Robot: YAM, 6 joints.
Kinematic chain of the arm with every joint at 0, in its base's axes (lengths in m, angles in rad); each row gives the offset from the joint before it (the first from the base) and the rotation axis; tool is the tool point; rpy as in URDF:
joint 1: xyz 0 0 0.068 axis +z
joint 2: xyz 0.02 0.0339 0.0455 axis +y
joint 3: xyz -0.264 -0.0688 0 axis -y
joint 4: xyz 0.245 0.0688 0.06 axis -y
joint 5: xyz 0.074 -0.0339 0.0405 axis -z
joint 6: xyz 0.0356 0 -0.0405 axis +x
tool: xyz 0 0 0 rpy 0 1.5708 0
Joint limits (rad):
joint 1: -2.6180..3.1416
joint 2: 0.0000..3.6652
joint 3: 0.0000..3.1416
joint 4: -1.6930..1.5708
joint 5: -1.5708..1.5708
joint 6: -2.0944..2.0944
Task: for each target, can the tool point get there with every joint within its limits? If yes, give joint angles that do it. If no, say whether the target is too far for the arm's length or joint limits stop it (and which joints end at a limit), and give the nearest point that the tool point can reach.
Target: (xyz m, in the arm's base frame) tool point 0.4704 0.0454 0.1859
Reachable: yes | joints 0.1615 2.1401 1.4231 0.3347 1.0486 -0.1258
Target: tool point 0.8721 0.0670 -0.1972
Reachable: no: too far | nearest point 0.6064 0.0466 -0.1003 | short by 0.284 m
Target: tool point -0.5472 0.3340 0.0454
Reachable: yes | joints 2.5806 3.2317 2.8807 0.1993 -0.2343 0.4520
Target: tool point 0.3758 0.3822 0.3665
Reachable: yes | joints 0.7634 2.2261 2.0804 0.3351 -0.4744 -0.8447
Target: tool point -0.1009 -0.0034 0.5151
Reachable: yes | joints -0.1359 0.5016 1.7960 -1.0784 0.4999 -1.7212
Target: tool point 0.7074 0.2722 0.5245
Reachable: no: too far | nearest point 0.5290 0.2035 0.4180 | short by 0.219 m
